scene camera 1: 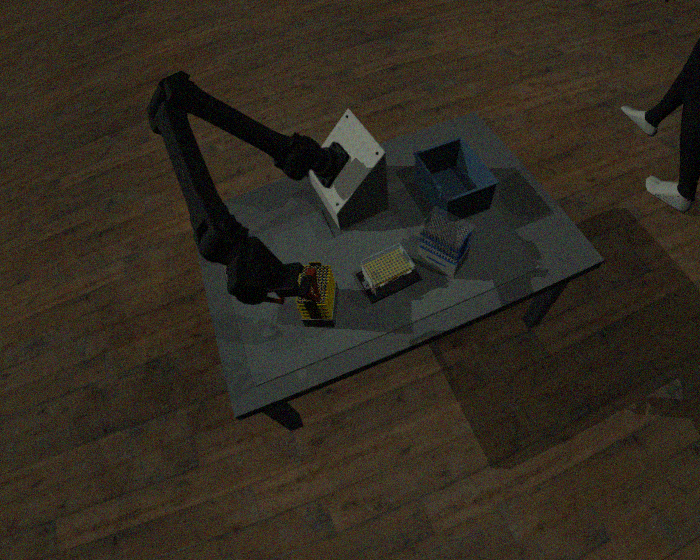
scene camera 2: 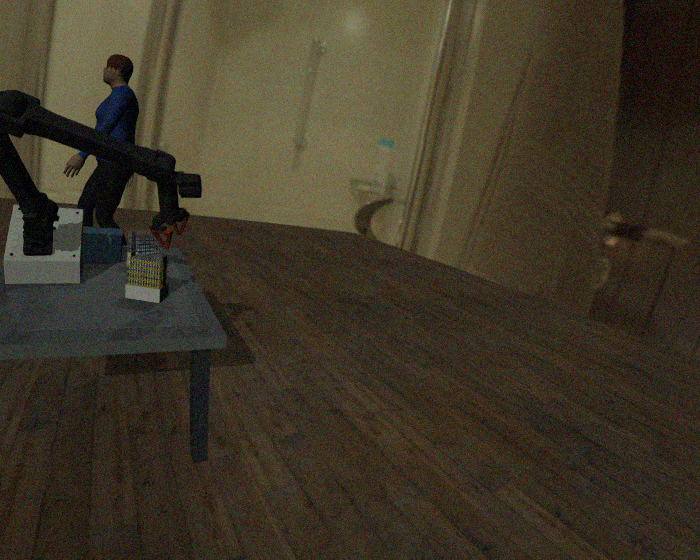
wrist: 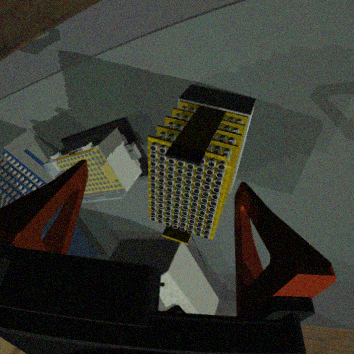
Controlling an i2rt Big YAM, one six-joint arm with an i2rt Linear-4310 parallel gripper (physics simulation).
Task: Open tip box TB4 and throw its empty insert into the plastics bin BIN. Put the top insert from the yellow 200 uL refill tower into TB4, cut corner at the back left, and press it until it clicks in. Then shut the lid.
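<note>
The yellow refill tower (scene camera 1: 326, 297) (scene camera 2: 145, 273) (wrist: 187, 192) stands upright with several stacked yellow inserts and a dark strip down its side. My gripper (scene camera 1: 301, 300) (scene camera 2: 176, 238) (wrist: 163, 177) is wide open and empty, above the tower; in the wrist view its fingertips stand apart on either side of the tower's top. Tip box TB4 (scene camera 1: 387, 269) (wrist: 92, 172) sits on a dark holder beside the tower, with a yellow hole grid showing in it. Clear edges show around it; the lid's position is hard to tell. The blue bin BIN (scene camera 1: 479, 175) (scene camera 2: 103, 244) is farther back.
A blue-and-clear refill tower (scene camera 1: 443, 245) (scene camera 2: 144, 242) (wrist: 17, 172) stands beyond TB4, between it and the bin. The white slanted arm mount (scene camera 1: 364, 140) (scene camera 2: 43, 271) (wrist: 192, 285) stands at the table's back. A person (scene camera 2: 119, 116) is near the table.
</note>
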